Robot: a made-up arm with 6 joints. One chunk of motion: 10 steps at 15 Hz.
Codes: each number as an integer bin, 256 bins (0 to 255) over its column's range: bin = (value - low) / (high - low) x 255, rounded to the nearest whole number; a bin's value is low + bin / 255 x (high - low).
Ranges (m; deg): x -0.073..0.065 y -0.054..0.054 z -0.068..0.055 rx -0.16..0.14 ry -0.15..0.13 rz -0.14..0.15
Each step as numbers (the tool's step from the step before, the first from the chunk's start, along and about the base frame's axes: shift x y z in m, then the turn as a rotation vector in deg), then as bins.
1 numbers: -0.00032 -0.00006 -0.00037 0.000 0.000 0.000
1 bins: 134 127 140 136 137 123
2 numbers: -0.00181 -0.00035 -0.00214 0.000 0.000 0.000
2 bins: 132 127 137 136 137 123
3 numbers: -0.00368 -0.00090 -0.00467 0.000 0.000 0.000
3 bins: 128 125 131 136 137 123
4 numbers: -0.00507 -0.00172 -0.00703 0.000 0.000 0.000
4 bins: 126 123 126 136 137 123
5 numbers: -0.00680 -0.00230 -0.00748 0.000 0.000 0.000
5 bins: 122 122 125 136 137 123
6 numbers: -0.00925 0.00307 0.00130 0.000 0.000 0.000
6 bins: 118 135 144 136 137 123
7 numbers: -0.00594 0.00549 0.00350 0.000 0.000 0.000
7 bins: 124 140 148 136 137 123
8 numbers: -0.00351 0.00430 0.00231 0.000 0.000 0.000
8 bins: 128 138 146 136 137 123
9 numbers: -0.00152 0.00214 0.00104 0.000 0.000 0.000
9 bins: 132 133 143 136 137 123
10 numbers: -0.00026 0.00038 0.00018 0.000 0.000 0.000
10 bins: 134 128 141 136 137 123
